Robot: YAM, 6 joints.
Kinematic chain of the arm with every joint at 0, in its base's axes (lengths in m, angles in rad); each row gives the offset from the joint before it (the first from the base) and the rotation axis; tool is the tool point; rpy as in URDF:
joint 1: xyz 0 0 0.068 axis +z
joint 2: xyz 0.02 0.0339 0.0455 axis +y
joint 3: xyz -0.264 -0.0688 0 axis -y
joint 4: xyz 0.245 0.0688 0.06 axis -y
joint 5: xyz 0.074 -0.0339 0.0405 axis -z
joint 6: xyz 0.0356 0 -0.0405 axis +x
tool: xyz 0 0 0 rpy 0 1.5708 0
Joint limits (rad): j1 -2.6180..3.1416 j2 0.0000..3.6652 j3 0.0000..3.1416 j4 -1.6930..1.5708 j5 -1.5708..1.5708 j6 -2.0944..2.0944
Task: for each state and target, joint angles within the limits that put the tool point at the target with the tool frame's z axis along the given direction. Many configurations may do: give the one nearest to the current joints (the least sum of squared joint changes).
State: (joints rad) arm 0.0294 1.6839 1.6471 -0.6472 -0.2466 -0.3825
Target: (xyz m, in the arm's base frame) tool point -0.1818 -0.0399 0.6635 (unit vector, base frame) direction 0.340 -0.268 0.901
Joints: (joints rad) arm 0.1553 0.8999 2.5330 -0.3781 0.3231 -0.3825
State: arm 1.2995 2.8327 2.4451 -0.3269 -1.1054 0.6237
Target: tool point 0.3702 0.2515 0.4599 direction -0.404 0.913 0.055
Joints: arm 0.5176 2.0248 2.0730 0.4518 -1.4558 0.6237
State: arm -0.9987 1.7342 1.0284 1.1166 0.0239 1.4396
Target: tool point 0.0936 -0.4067 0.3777 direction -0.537 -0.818 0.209
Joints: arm -1.2807 1.7723 1.4321 0.6604 0.8452 1.4396
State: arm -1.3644 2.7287 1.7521 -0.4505 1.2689 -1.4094
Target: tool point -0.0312 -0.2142 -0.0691 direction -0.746 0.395 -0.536
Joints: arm -1.5911 2.5507 0.8663 -0.5029 0.8540 -1.4094
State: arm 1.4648 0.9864 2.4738 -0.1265 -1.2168 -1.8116
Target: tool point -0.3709 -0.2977 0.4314 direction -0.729 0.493 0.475
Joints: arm 0.7404 0.3762 2.7077 -0.3523 -1.0268 -1.8116
